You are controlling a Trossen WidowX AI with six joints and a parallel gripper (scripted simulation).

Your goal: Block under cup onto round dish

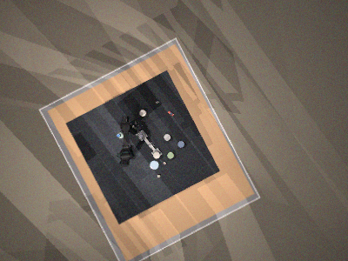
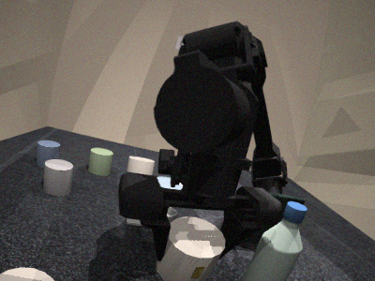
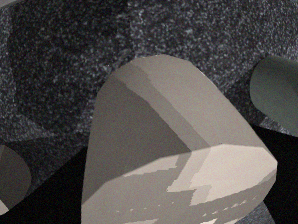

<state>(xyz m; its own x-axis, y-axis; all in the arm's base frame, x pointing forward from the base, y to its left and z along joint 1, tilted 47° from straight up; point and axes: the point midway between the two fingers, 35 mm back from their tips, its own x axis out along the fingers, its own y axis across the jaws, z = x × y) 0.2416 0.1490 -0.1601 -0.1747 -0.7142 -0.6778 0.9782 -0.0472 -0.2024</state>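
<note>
Right now the grey block is 120 mm to the right of my gripper tip, 40 mm ahead of it and 10 mm above it. Round my gripper tip: white balance: 250 mm to the right, 60 mm below, 50 mm ahead; then white balance beam: 250 mm to the right, 50 mm ahead, 40 mm below; then round pale blue dish: 470 mm to the right, 80 mm below, 40 mm behind.
</note>
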